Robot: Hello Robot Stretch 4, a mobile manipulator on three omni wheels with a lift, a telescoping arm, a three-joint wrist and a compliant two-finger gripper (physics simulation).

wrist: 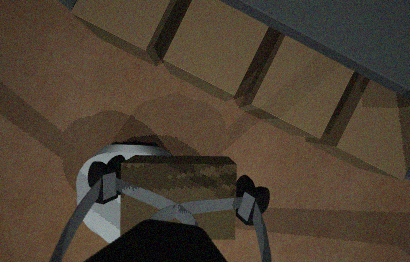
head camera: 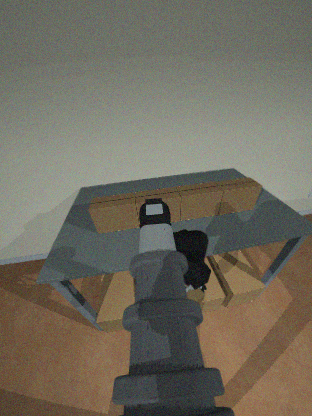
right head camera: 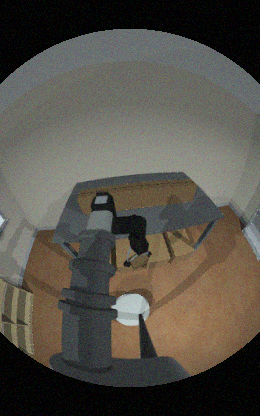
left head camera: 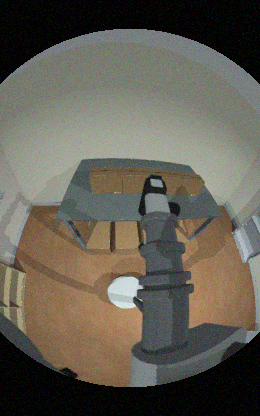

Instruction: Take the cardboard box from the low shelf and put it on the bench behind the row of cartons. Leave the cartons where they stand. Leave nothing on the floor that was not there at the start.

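Where they show: gripper, fingertip midpoint: [wrist: 181, 181] [right head camera: 137, 260]; robot's base, link origin: [right head camera: 131, 308] [left head camera: 124, 290].
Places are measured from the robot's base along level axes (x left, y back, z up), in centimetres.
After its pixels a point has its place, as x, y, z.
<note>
My gripper [head camera: 196, 288] [right head camera: 138, 259] {-8.7, -32.0, 93.9} [wrist: 181, 181] {-8.7, -32.0, 93.9} is shut on the small cardboard box [head camera: 197, 296] {-11.7, -30.9, 98.5} [right head camera: 141, 260] {-10.6, -30.0, 98.6} [wrist: 215, 220] {-12.3, -31.7, 98.5}, with one fingertip on each side of it. The box is held in the air in front of the bench [head camera: 70, 250] {47.8, -63.0, 88.7} [left head camera: 75, 205] {44.8, -59.5, 88.7} [right head camera: 65, 220] {51.6, -67.8, 88.7} [wrist: 360, 30] {-17.5, -56.9, 88.7}, lower than its top. In the left head camera view the arm hides the box. A row of brown cartons [head camera: 200, 205] {-26.9, -80.4, 98.7} [left head camera: 107, 182] [right head camera: 165, 196] {-35.2, -81.3, 97.5} stands upright on the bench top, side by side. A strip of bench top shows behind the row.
Several larger cartons [head camera: 117, 300] {36.3, -61.9, 24.3} [left head camera: 125, 235] {3.0, -68.7, 24.3} [right head camera: 155, 247] {-33.7, -73.5, 24.3} [wrist: 215, 45] {1.4, -65.1, 24.3} stand under the bench, with narrow gaps between them. A white round object [left head camera: 122, 291] {3.3, -0.3, 18.7} [right head camera: 131, 310] {-1.4, 1.5, 18.7} [wrist: 100, 227] {2.1, 15.6, 18.6} is below the arm. A pale shelf unit [left head camera: 21, 290] {153.8, 42.9, 3.9} [right head camera: 26, 300] {162.8, 29.5, 5.2} stands at the left. A wall rises behind the bench.
</note>
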